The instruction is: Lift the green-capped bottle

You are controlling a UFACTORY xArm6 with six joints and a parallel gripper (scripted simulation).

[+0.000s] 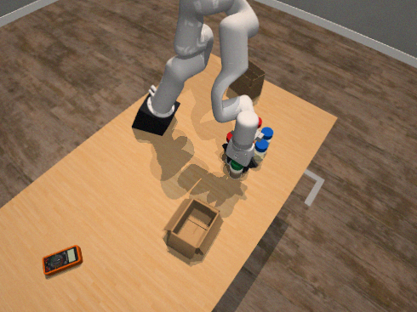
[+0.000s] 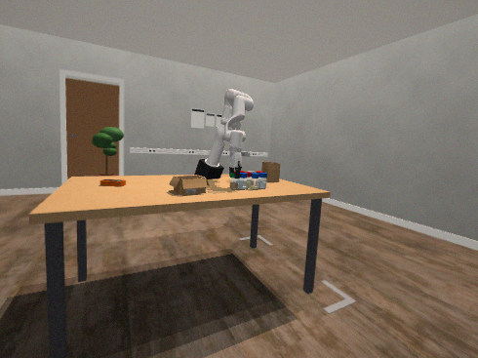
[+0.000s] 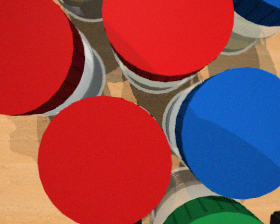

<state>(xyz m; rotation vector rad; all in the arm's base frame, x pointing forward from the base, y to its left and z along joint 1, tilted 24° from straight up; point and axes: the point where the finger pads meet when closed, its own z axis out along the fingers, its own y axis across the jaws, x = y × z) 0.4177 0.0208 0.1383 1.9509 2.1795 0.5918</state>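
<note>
My gripper is now 60 mm to the right of the blue-capped bottle and 40 mm above it. From my hand the other things lie so: orange multimeter: 720 mm to the right, 170 mm behind, 70 mm below; then brown box: 430 mm to the left, 320 mm behind, 30 mm below; then red-capped bottle: 60 mm behind, 40 mm to the left, 40 mm below.
</note>
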